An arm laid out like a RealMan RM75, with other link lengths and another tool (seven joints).
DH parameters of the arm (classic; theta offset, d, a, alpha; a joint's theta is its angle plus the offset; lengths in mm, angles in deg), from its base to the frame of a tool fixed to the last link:
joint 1: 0 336.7 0 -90
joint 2: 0 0 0 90
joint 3: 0 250.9 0 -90
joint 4: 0 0 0 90
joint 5: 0 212.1 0 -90
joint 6: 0 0 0 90
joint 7: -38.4 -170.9 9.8 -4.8
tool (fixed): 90 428.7 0 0
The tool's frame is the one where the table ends.
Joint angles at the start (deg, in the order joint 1, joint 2, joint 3, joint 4, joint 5, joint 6, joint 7): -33.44, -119.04, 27.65, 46.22, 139.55, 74.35, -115.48
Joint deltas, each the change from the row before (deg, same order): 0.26, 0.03, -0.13, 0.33, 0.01, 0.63, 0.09; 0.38, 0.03, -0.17, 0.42, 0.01, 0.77, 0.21; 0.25, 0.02, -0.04, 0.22, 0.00, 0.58, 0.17; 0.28, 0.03, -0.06, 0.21, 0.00, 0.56, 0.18; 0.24, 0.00, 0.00, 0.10, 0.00, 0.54, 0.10; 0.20, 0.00, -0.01, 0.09, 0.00, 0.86, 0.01; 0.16, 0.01, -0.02, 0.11, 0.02, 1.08, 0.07; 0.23, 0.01, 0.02, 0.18, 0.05, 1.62, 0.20; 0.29, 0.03, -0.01, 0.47, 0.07, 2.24, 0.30; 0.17, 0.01, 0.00, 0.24, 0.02, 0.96, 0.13; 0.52, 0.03, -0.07, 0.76, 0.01, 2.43, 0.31; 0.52, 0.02, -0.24, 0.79, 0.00, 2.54, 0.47
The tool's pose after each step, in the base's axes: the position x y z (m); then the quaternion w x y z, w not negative. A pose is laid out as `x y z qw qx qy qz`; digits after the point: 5 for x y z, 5 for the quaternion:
-0.29003 0.43632 0.05372 0.28218 -0.95567 -0.07781 -0.03189
-0.29102 0.43331 0.05495 0.28027 -0.95624 -0.07734 -0.03262
-0.29137 0.43086 0.05512 0.27775 -0.95701 -0.07663 -0.03338
-0.29206 0.42832 0.05543 0.27549 -0.95767 -0.07623 -0.03400
-0.29235 0.42565 0.05485 0.27224 -0.95854 -0.07650 -0.03526
-0.29151 0.42222 0.05372 0.26672 -0.95992 -0.07706 -0.03836
-0.28988 0.41830 0.05239 0.25973 -0.96172 -0.07656 -0.04217
-0.28730 0.41229 0.05032 0.24885 -0.96450 -0.07464 -0.04740
-0.28358 0.40464 0.04891 0.23534 -0.96785 -0.07059 -0.05379
-0.28225 0.40121 0.04852 0.22978 -0.96915 -0.06902 -0.05636
-0.27943 0.39255 0.04866 0.21723 -0.97191 -0.06548 -0.06258
-0.27636 0.38363 0.04938 0.20510 -0.97435 -0.06110 -0.06961

